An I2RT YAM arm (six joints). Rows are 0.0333 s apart.
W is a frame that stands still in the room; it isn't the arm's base.
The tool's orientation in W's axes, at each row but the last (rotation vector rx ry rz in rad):
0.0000 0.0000 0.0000
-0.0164 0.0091 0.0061
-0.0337 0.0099 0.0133
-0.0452 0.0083 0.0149
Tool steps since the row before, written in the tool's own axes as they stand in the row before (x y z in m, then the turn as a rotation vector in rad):
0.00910 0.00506 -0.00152 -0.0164 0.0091 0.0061
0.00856 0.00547 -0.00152 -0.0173 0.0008 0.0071
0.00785 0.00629 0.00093 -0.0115 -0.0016 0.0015
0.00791 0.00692 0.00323 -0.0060 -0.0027 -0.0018
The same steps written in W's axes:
0.00910 0.00506 -0.00152 -0.0164 0.0091 0.0061
0.00851 0.00550 -0.00169 -0.0172 0.0008 0.0072
0.00777 0.00642 0.00064 -0.0115 -0.0017 0.0017
0.00783 0.00717 0.00285 -0.0060 -0.0029 -0.0016

